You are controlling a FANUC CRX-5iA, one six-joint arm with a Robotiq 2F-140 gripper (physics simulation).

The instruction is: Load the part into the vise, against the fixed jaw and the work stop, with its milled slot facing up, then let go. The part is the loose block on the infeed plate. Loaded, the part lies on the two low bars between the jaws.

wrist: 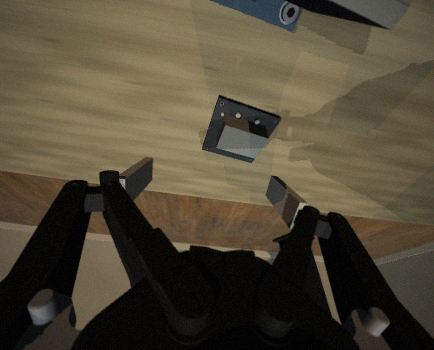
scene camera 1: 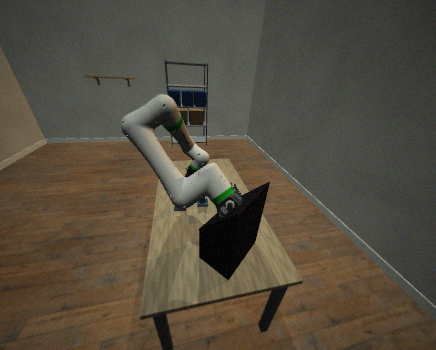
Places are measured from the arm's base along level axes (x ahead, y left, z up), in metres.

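Where they show: gripper, fingertip midpoint: [wrist: 212,177]; arm's base, origin of the base link: [scene camera 1: 230,207].
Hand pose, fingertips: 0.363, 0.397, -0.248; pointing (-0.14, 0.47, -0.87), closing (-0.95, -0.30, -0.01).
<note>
Things, the pixels of their top centre, and the offset from my fingertips, as dx, dy, dz. "pt": a spot on its surface instead. Level surfaces: height alone.
- loose block, middle of its top: [wrist: 241,143] -0.027, -0.027, -0.052
- dark infeed plate, surface spot: [wrist: 212,127] pt +0.012, -0.012, -0.082
- blue vise, surface spot: [wrist: 265,11] pt +0.024, -0.143, -0.080
- wooden table, its level: dz -0.090
The loose block [wrist: 242,141] lies on the dark infeed plate [wrist: 212,127] in the wrist view, beside small round pins. It shows a light grey face and a darker brownish one; I cannot make out its milled slot. My gripper [wrist: 212,177] is open and empty, its fingers wide apart, above and short of the plate. Part of the blue vise [wrist: 265,11] [scene camera 1: 202,203] shows at the top of the wrist view, with a round screw head; its bars and work stop cannot be made out. In the scene view the arm hides the fingertips.
The wooden table [scene camera 1: 225,280] [wrist: 90,100] carries the fixtures. A large black box-like object [scene camera 1: 230,245] stands near its front, by the arm's base. A shelf rack [scene camera 1: 186,63] stands at the back wall. The table's edge and the floor show beyond the fingers.
</note>
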